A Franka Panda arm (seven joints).
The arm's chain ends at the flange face. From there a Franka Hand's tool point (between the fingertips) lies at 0.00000 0.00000 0.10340 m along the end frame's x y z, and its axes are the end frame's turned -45 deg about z.
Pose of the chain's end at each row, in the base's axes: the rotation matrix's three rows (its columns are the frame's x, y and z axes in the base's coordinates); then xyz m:
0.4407, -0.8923, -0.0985; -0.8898, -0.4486, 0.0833; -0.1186, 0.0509, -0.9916; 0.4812, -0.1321, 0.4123
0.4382, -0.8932, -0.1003; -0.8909, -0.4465, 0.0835; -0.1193, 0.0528, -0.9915; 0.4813, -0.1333, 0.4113
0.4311, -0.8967, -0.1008; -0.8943, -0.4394, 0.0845; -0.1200, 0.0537, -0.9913; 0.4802, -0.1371, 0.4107
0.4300, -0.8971, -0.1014; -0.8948, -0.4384, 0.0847; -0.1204, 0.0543, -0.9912; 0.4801, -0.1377, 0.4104
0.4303, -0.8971, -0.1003; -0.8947, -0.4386, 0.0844; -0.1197, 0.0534, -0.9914; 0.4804, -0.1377, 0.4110
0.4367, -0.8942, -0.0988; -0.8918, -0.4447, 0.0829; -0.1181, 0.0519, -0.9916; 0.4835, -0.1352, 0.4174
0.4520, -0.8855, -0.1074; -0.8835, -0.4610, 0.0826; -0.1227, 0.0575, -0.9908; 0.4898, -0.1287, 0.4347
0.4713, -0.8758, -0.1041; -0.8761, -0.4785, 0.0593; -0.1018, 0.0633, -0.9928; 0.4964, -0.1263, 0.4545
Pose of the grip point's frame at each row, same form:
0.9426, -0.3193, -0.0985; -0.3120, -0.9464, 0.0833; -0.1199, -0.0479, -0.9916; 0.4710, -0.1235, 0.3098
0.9414, -0.3217, -0.1003; -0.3142, -0.9457, 0.0835; -0.1217, -0.0470, -0.9915; 0.4709, -0.1247, 0.3088
0.9389, -0.3292, -0.1008; -0.3217, -0.9431, 0.0845; -0.1228, -0.0469, -0.9913; 0.4698, -0.1284, 0.3082
0.9384, -0.3303, -0.1014; -0.3227, -0.9427, 0.0847; -0.1235, -0.0467, -0.9912; 0.4696, -0.1289, 0.3079
0.9386, -0.3301, -0.1003; -0.3225, -0.9428, 0.0844; -0.1224, -0.0469, -0.9914; 0.4700, -0.1290, 0.3085
0.9411, -0.3235, -0.0988; -0.3161, -0.9450, 0.0829; -0.1202, -0.0468, -0.9916; 0.4733, -0.1266, 0.3149
0.9458, -0.3065, -0.1074; -0.2988, -0.9507, 0.0826; -0.1274, -0.0461, -0.9908; 0.4787, -0.1202, 0.3323
0.9525, -0.2860, -0.1041; -0.2811, -0.9578, 0.0593; -0.1167, -0.0272, -0.9928; 0.4856, -0.1202, 0.3518

